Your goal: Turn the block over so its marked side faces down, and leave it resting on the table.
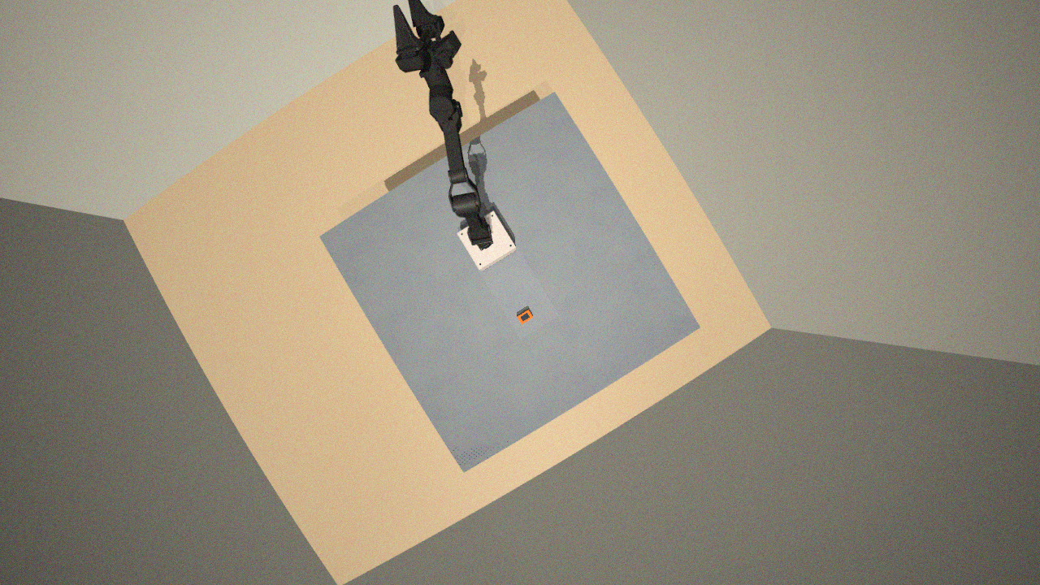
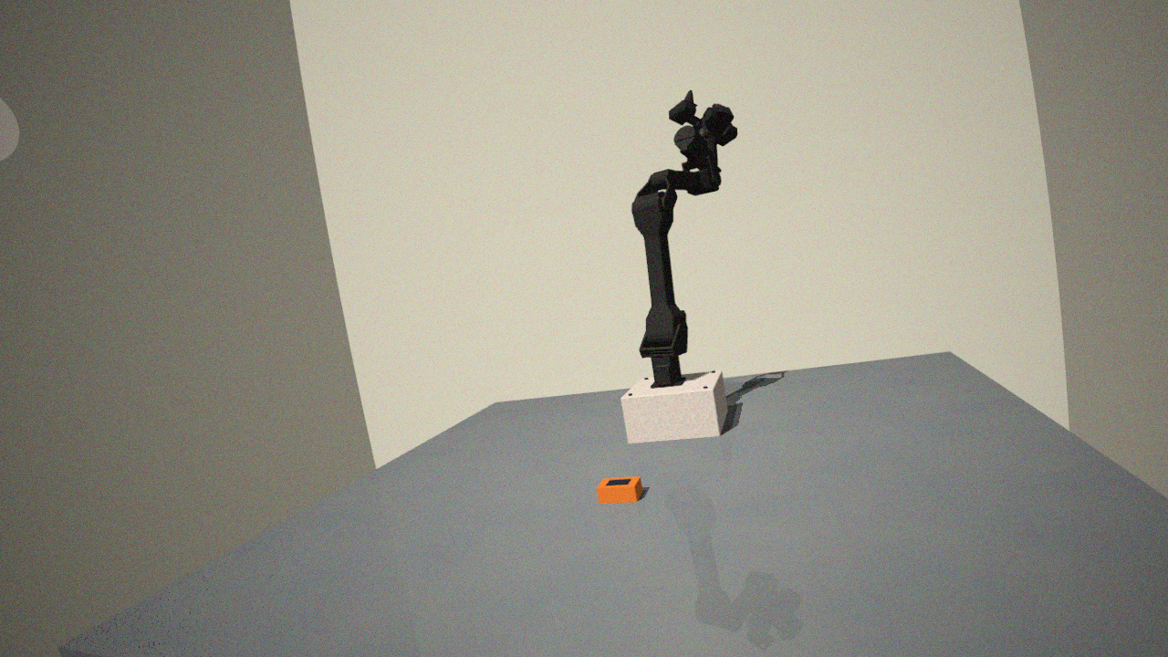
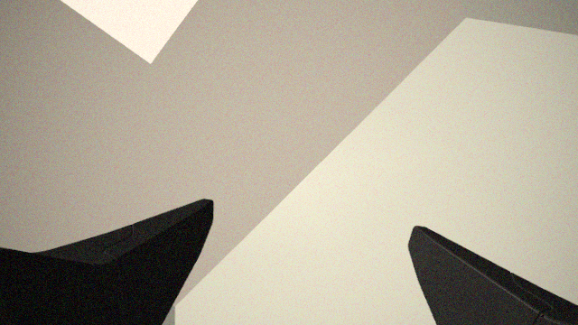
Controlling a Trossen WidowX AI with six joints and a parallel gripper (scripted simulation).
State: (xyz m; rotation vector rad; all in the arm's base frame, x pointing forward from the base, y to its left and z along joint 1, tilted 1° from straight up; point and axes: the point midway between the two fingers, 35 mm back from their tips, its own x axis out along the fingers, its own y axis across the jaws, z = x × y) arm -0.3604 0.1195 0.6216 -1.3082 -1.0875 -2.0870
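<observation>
Now: the orange block 75 cm ahead of my gripper tip, 72 cm below it and 15 cm to the right of it.
</observation>
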